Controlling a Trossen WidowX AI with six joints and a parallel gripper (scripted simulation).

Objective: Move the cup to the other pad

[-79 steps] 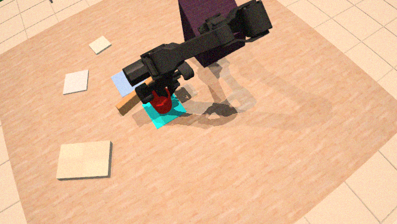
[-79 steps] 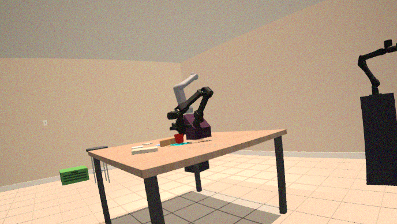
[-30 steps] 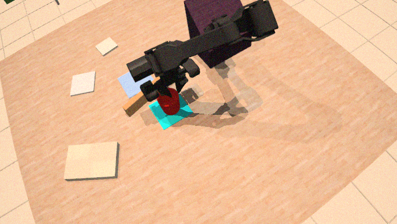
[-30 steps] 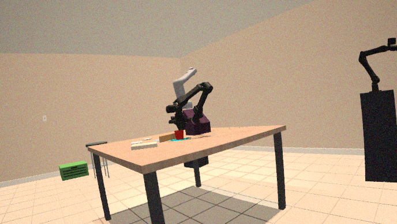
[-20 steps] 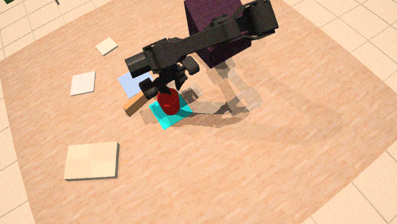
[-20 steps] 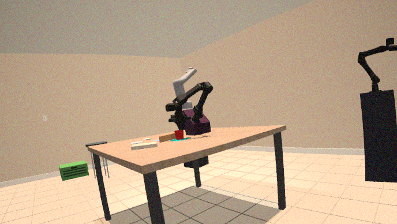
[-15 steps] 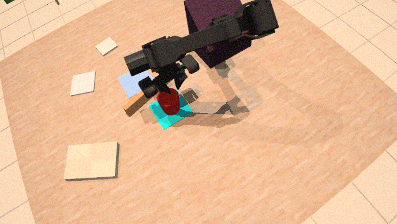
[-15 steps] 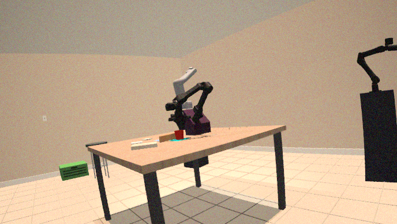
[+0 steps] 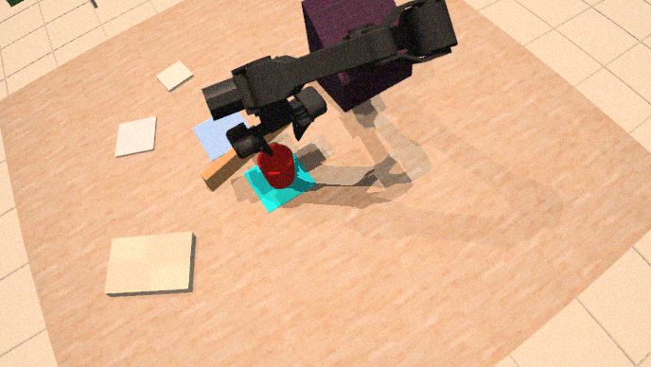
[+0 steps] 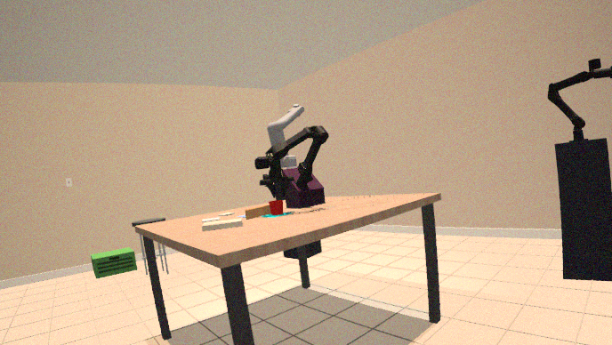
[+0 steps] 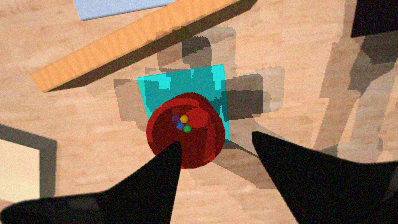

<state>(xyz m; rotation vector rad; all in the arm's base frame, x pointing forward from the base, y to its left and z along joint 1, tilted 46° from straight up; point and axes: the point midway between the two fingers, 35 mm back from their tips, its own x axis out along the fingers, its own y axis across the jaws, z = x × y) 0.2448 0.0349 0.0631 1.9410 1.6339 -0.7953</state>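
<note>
Right now the red cup is 3 cm ahead of my gripper tip and 5 cm below it. Round my gripper tip: cyan pad 3 cm ahead, 10 cm below; wooden bar 4 cm ahead, 10 cm to the right, 8 cm below; pale blue pad 5 cm ahead, 20 cm to the right, 10 cm below.
</note>
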